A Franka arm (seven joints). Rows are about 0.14 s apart.
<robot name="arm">
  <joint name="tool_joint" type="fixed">
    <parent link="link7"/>
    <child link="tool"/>
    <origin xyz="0 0 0.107" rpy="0 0 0"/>
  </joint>
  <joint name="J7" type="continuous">
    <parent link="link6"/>
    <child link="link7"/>
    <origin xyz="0.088 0 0" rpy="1.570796 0 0"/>
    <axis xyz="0 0 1"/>
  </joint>
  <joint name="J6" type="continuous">
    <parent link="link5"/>
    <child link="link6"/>
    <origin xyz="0 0 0" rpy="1.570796 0 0"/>
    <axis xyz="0 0 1"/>
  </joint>
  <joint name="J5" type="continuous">
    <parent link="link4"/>
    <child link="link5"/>
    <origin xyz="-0.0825 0.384 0" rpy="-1.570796 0 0"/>
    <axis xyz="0 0 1"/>
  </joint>
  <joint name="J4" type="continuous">
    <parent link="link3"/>
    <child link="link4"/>
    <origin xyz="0.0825 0 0" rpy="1.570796 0 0"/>
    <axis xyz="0 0 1"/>
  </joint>
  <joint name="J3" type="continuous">
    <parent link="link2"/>
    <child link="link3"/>
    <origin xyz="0 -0.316 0" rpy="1.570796 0 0"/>
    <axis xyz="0 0 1"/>
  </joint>
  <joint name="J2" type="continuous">
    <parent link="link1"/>
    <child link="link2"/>
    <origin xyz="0 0 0" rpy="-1.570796 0 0"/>
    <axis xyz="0 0 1"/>
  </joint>
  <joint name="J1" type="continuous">
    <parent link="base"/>
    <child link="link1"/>
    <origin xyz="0 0 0.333" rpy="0 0 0"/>
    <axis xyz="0 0 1"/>
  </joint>
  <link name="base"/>
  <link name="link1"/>
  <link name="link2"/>
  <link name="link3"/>
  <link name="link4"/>
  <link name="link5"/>
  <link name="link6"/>
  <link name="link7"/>
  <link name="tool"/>
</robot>
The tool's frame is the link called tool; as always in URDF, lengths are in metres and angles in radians. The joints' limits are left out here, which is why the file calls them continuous.
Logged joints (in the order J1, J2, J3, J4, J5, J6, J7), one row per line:
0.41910, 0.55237, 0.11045, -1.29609, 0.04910, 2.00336, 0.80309
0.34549, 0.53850, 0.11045, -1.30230, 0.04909, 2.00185, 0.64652
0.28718, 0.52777, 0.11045, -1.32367, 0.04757, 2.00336, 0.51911
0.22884, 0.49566, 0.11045, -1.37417, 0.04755, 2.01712, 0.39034
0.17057, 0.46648, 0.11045, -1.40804, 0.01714, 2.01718, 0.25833
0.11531, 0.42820, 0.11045, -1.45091, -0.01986, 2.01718, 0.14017
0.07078, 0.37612, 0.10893, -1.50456, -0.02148, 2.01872, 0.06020
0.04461, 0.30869, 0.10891, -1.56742, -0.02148, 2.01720, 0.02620
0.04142, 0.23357, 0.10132, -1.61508, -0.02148, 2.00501, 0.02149
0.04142, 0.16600, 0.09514, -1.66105, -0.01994, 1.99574, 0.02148
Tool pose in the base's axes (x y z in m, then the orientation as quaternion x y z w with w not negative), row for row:
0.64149, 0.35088, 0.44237, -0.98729, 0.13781, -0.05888, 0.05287
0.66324, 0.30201, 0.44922, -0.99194, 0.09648, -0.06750, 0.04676
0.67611, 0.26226, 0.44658, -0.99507, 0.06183, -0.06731, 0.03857
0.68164, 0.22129, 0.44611, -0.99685, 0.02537, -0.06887, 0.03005
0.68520, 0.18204, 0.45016, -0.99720, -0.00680, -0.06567, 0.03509
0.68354, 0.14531, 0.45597, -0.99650, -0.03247, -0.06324, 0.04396
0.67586, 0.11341, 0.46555, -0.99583, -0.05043, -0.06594, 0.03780
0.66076, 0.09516, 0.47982, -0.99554, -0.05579, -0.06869, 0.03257
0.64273, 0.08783, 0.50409, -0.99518, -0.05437, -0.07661, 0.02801
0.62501, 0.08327, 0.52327, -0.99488, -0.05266, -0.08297, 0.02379
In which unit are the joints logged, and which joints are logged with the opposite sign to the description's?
The joints are logged in radians. Opposite sign: J5.
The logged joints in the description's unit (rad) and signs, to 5 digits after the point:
0.41910, 0.55237, 0.11045, -1.29609, -0.04910, 2.00336, 0.80309
0.34549, 0.53850, 0.11045, -1.30230, -0.04909, 2.00185, 0.64652
0.28718, 0.52777, 0.11045, -1.32367, -0.04757, 2.00336, 0.51911
0.22884, 0.49566, 0.11045, -1.37417, -0.04755, 2.01712, 0.39034
0.17057, 0.46648, 0.11045, -1.40804, -0.01714, 2.01718, 0.25833
0.11531, 0.42820, 0.11045, -1.45091, 0.01986, 2.01718, 0.14017
0.07078, 0.37612, 0.10893, -1.50456, 0.02148, 2.01872, 0.06020
0.04461, 0.30869, 0.10891, -1.56742, 0.02148, 2.01720, 0.02620
0.04142, 0.23357, 0.10132, -1.61508, 0.02148, 2.00501, 0.02149
0.04142, 0.16600, 0.09514, -1.66105, 0.01994, 1.99574, 0.02148

